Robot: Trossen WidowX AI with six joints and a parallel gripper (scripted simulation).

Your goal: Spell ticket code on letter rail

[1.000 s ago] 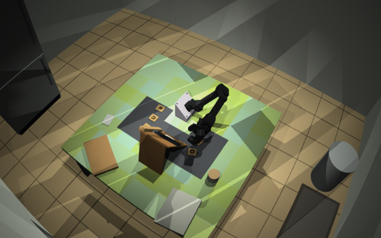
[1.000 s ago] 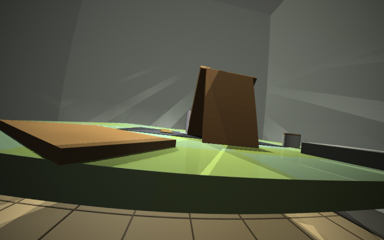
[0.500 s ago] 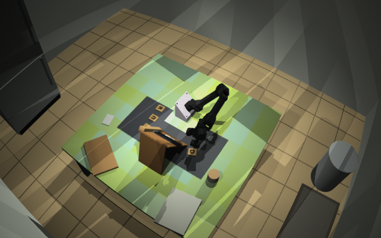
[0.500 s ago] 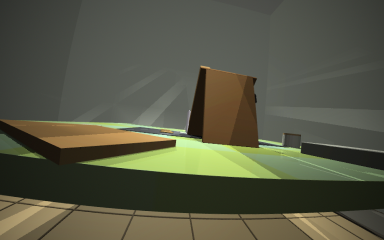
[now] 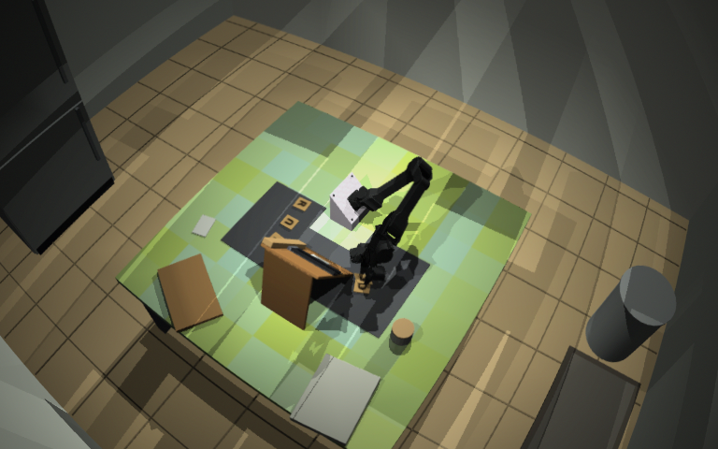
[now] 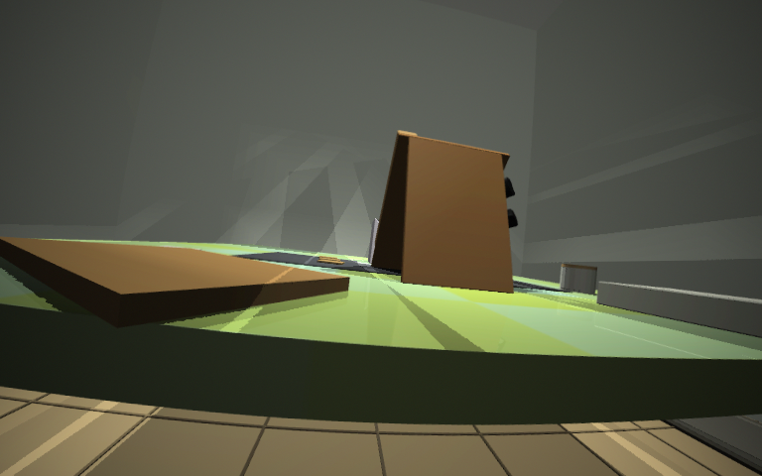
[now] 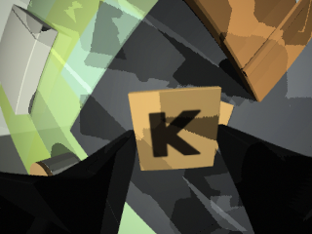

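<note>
Right now my gripper tip is 180 mm to the left of the white ticket and 30 mm short of it. The rest, counted from my gripper tip: dark mat (230 mm to the right, 80 mm below, 70 mm behind); then flat wooden slab (520 mm to the right, 440 mm ahead, 70 mm below); then card (710 mm to the right, 170 mm ahead, 80 mm below).
</note>
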